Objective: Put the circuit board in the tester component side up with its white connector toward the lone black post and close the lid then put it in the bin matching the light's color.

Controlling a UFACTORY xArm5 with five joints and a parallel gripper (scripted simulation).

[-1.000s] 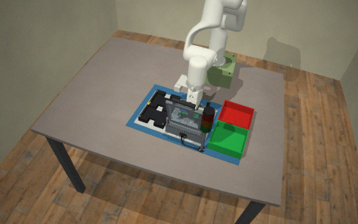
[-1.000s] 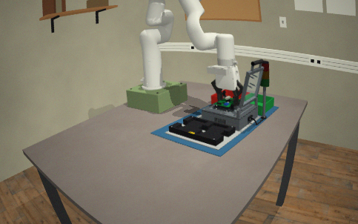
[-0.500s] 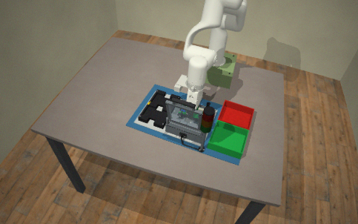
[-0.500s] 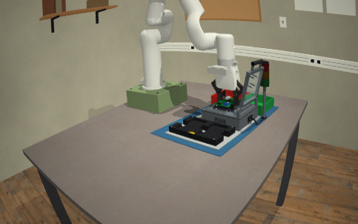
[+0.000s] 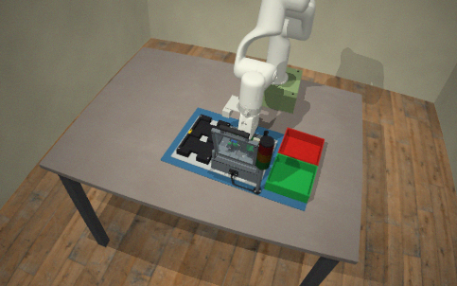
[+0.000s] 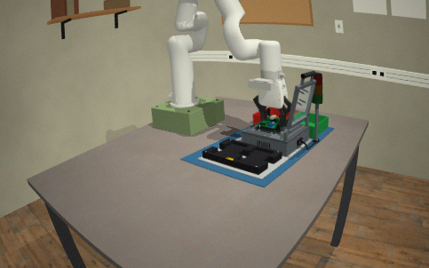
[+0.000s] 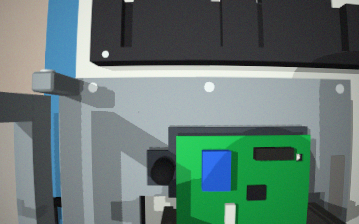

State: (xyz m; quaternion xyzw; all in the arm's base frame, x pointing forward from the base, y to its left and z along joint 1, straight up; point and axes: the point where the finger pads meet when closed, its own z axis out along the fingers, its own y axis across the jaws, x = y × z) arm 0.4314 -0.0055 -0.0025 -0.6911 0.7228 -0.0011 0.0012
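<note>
My gripper is now right at the green circuit board. Also, from my hand: green bin: 50 mm ahead, 200 mm to the left, 70 mm below; then clear lid: 120 mm ahead, 10 mm to the right, 100 mm above; then nest: 10 mm ahead, 10 mm to the left, 10 mm below.
</note>
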